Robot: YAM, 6 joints.
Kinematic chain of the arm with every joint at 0, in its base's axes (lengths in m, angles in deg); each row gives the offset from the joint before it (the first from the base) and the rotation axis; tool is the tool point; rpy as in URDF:
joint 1: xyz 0 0 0.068 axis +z
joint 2: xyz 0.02 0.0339 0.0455 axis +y
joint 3: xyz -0.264 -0.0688 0 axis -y
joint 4: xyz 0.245 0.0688 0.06 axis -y
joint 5: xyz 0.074 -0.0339 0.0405 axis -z
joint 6: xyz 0.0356 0 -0.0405 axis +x
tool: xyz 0 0 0 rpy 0 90 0
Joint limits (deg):
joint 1: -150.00..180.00
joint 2: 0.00..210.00
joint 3: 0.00..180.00
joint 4: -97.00..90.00
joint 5: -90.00..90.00
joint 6: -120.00..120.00
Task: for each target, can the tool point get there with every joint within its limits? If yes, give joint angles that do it. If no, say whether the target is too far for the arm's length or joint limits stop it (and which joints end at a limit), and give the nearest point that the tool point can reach.
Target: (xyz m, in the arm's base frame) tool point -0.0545 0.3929 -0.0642
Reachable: yes | joints 95.43 147.29 65.39 26.85 -28.71 -66.68
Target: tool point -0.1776 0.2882 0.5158
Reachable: yes | joints 127.40 92.95 99.02 32.78 72.56 -71.21
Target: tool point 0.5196 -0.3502 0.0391
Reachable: yes | joints -36.48 183.87 157.17 26.65 -50.17 65.29
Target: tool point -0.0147 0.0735 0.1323
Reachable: yes | joints 82.66 63.23 18.86 -73.66 -42.43 69.89
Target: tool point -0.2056 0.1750 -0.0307
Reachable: yes | joints 134.15 152.18 73.32 -78.12 -46.00 -41.03
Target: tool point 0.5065 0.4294 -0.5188
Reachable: no: too far | nearest point 0.3660 0.3103 -0.2969 | short by 0.288 m
